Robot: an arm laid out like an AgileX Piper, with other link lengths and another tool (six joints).
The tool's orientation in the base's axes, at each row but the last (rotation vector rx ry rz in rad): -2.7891 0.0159 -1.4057; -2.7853 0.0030 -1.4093; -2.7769 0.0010 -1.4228; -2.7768 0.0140 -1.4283; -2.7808 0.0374 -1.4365; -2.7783 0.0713 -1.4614; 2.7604 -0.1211 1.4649; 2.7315 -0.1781 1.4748; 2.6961 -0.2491 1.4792; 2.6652 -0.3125 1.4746; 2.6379 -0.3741 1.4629; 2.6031 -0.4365 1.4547; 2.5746 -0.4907 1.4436
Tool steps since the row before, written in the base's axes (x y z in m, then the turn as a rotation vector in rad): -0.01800 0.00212 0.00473 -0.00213 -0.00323 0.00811; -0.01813 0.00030 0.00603 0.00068 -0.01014 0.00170; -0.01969 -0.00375 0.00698 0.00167 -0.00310 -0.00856; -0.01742 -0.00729 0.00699 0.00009 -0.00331 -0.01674; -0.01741 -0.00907 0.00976 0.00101 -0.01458 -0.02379; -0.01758 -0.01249 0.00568 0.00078 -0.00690 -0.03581; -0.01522 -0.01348 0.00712 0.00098 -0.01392 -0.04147; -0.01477 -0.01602 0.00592 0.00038 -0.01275 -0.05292; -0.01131 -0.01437 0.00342 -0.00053 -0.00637 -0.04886; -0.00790 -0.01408 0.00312 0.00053 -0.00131 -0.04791; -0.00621 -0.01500 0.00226 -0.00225 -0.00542 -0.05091; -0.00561 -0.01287 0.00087 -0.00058 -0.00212 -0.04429; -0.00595 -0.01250 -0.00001 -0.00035 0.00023 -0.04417
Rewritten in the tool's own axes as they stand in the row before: -0.00694 -0.00220 -0.01726 0.00531 0.00306 -0.00657; -0.00589 -0.00055 -0.01817 0.00188 0.01011 -0.00063; -0.00580 0.00343 -0.02013 -0.00594 0.00328 0.00630; -0.00432 0.00713 -0.01833 -0.01351 0.00366 0.00976; -0.00187 0.00914 -0.01984 -0.01842 0.01506 0.01460; -0.00476 0.01304 -0.01745 -0.02877 0.00767 0.02108; -0.00177 0.01441 -0.01591 -0.03291 0.01479 0.02476; -0.00172 0.01746 -0.01421 -0.04289 0.01399 0.03046; -0.00145 0.01596 -0.00944 -0.04068 0.00774 0.02670; 0.00052 0.01536 -0.00586 -0.04004 0.00255 0.02623; 0.00122 0.01603 -0.00320 -0.04331 0.00733 0.02639; 0.00038 0.01394 -0.00181 -0.03749 0.00349 0.02343; -0.00028 0.01379 -0.00119 -0.03776 0.00120 0.02288
